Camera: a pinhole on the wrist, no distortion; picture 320 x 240 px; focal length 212.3 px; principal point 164.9 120.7 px. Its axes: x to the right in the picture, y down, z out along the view. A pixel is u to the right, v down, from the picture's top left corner.
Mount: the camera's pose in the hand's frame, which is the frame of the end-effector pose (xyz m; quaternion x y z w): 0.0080 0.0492 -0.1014 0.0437 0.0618 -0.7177 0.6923
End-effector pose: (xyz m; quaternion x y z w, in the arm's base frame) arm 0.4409 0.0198 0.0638 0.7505 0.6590 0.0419 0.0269
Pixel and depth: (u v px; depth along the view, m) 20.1 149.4 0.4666
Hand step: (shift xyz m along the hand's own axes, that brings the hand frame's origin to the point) 0.0937 0.2919 0.4053
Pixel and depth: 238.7 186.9 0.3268
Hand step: 0.1130 -0.1153 0.2019
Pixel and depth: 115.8 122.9 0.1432
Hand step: 0.0140 0.0605 0.0450
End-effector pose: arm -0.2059 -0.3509 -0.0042 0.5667 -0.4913 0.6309 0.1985
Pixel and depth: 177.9 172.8 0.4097
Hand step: 0.1169 -0.0401 0.2971
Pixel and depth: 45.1 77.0 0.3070
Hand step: -0.0416 0.1767 0.2296
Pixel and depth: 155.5 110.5 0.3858
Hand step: -0.0011 0.0091 0.2830
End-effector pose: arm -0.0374 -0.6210 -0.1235 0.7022 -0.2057 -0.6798 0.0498
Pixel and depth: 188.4 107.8 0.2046
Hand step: -0.0006 -0.0033 0.0978
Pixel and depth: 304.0 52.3 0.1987
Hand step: -0.0563 -0.1069 0.0775
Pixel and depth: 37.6 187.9 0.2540
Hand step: 0.0999 0.1591 0.1700
